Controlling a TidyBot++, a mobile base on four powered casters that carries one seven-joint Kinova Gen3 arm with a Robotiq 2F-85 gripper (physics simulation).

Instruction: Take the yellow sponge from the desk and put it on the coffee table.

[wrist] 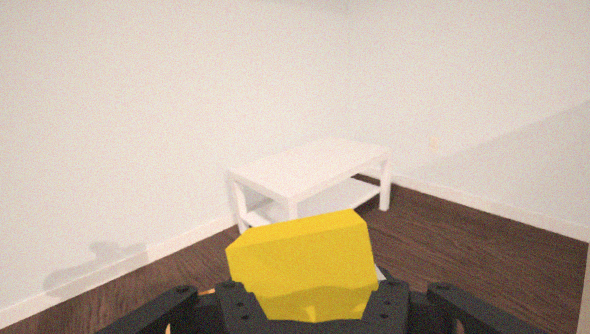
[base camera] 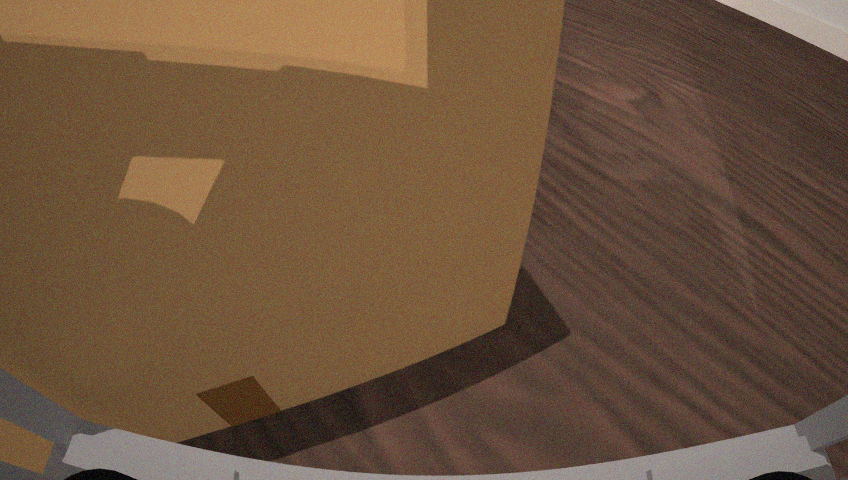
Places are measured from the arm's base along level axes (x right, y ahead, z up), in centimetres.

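Where they show: gripper, fingertip midpoint: (wrist: 309, 275).
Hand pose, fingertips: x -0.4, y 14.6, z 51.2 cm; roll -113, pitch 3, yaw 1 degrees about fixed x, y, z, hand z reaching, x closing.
After its pixels a point has its place.
The yellow sponge (wrist: 302, 257) @(x -0.5, y 11.7, z 54.9 cm) is a thick block in the wrist view, low in the middle. My gripper (wrist: 309, 275) @(x -0.4, y 14.6, z 51.2 cm) is shut on it, with one black finger on each side. The sponge is tilted slightly and held up in front of the camera. The white coffee table (wrist: 310, 165) @(x -1.5, y 153.2, z 5.3 cm) stands farther off beyond the sponge, in the corner of the room. It has a flat top and a lower shelf. The sponge hides part of its near leg and shelf. I cannot identify the desk for certain in either view.
A large tan surface (base camera: 357, 237) @(x -4.6, y 26.1, z -23.2 cm) with bright patches fills the left of the base camera view, close to my pale base edge (base camera: 416, 466). Dark wood floor (base camera: 684, 237) @(x 28.7, y 41.3, z -39.7 cm) (wrist: 480, 250) @(x 90.8, y 124.3, z -39.7 cm) lies to its right. White walls (wrist: 125, 100) @(x -91.2, y 133.0, z 53.2 cm) meet behind the coffee table.
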